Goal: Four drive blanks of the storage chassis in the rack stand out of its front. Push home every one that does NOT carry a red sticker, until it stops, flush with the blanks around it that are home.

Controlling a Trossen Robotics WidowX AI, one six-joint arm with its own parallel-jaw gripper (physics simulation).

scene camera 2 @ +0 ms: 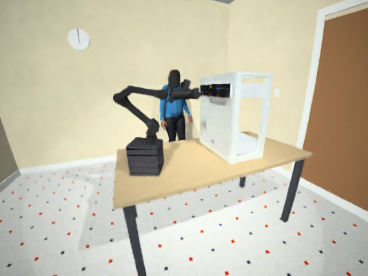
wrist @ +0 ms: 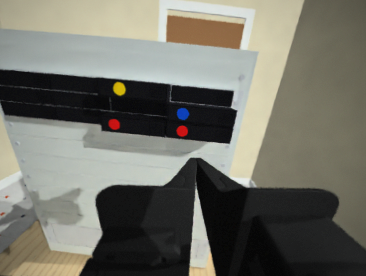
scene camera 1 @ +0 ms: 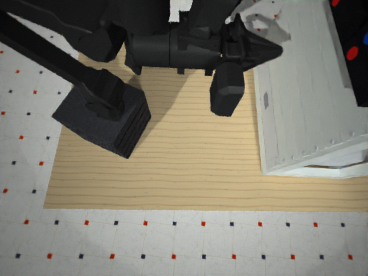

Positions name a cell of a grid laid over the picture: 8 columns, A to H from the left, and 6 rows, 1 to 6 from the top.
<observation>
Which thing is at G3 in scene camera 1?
A white rack.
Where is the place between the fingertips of the gripper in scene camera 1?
G2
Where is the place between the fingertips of the gripper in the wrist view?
At E4
</observation>
